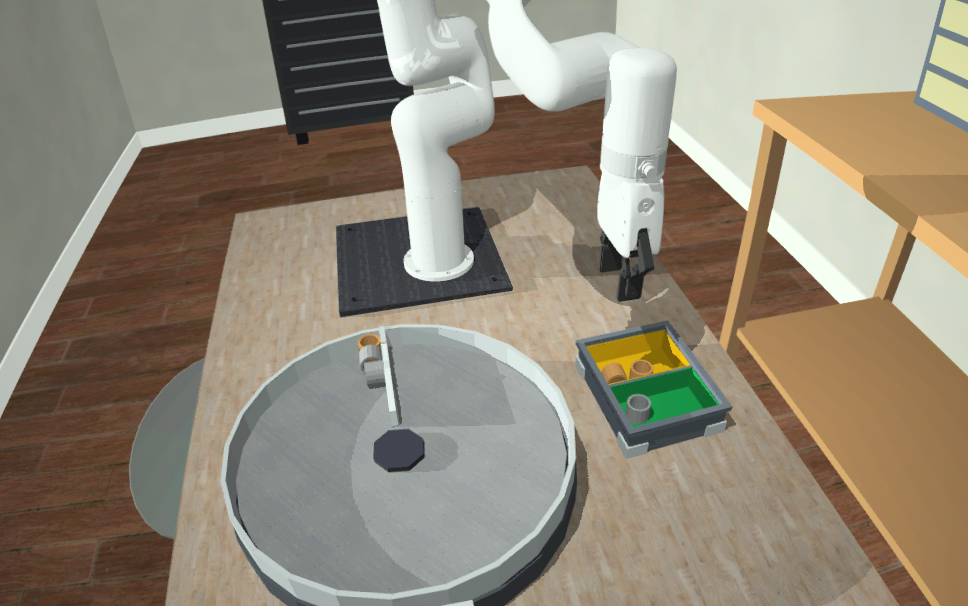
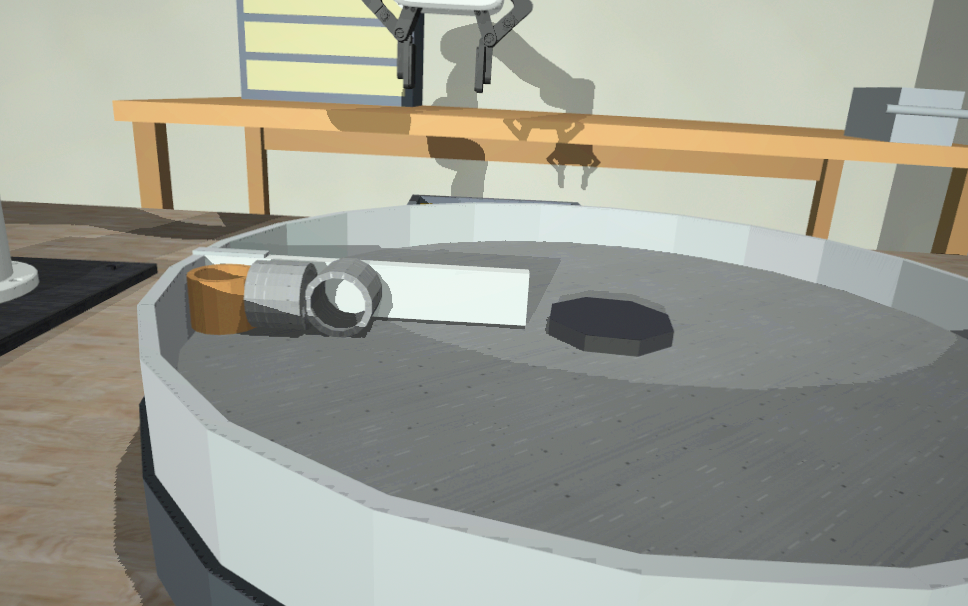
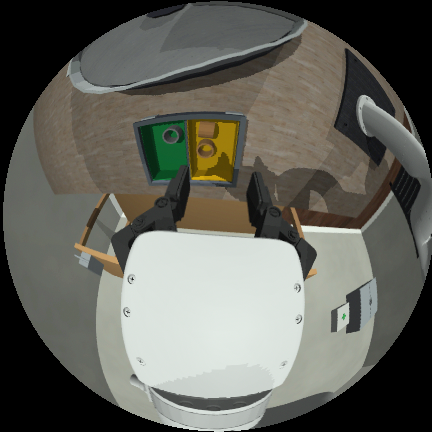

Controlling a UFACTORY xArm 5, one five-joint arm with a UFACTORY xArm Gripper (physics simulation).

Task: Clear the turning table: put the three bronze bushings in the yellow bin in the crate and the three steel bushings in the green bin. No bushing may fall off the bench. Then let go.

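Frame: origin at the arm's base, x left, y ahead, z down, level; centimetres.
Where they show: gripper, fingertip midpoint: (image 1: 618,284) (image 2: 443,90) (image 3: 219,178); arm's base at its link origin: (image 1: 439,261) (image 3: 367,115).
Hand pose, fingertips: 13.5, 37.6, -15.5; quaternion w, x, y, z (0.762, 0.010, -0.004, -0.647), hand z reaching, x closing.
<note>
Each offset is from my fingertips to the top centre of the thing, as dx, dy, dz. "spot": to the spot under its first point.
My gripper (image 1: 620,275) (image 2: 444,82) (image 3: 219,178) is open and empty, above the bench just behind the crate @(spot: +6.2, +16.1, +11.8) (image 1: 714,413) (image 3: 140,153). Two bronze bushings, one on its side @(spot: -1.4, +3.0, +12.7) (image 1: 613,372) (image 3: 207,130) and one showing its open end @(spot: +4.0, +2.2, +14.9) (image 1: 641,369) (image 3: 206,148), are in the yellow bin (image 1: 628,351) (image 3: 227,145). A steel bushing @(spot: +0.0, +8.0, +15.7) (image 1: 638,408) (image 3: 173,134) stands in the green bin (image 1: 682,400) (image 3: 165,160). On the turning table @(-32.9, +6.1, +10.3) (image 1: 307,514) (image 2: 500,428) a bronze bushing @(-31.6, -12.7, +8.6) (image 1: 368,343) (image 2: 214,303) stands by the rim, with two steel bushings, a middle one @(-32.1, -9.9, +7.9) (image 1: 369,356) (image 2: 275,294) and an inner one @(-32.3, -7.0, +7.9) (image 1: 373,374) (image 2: 314,303), lying in a row.
A white bar @(spot: -31.2, -2.5, +8.2) (image 1: 390,385) (image 2: 457,292) runs inward from the turning table's rim, beside the bushings. A dark hub @(-32.9, +6.1, +10.3) (image 1: 398,450) (image 2: 610,325) is at the table's centre. The raised rim and the crate walls stand up as edges. A wooden side bench (image 1: 857,357) (image 2: 642,135) is beyond the crate.
</note>
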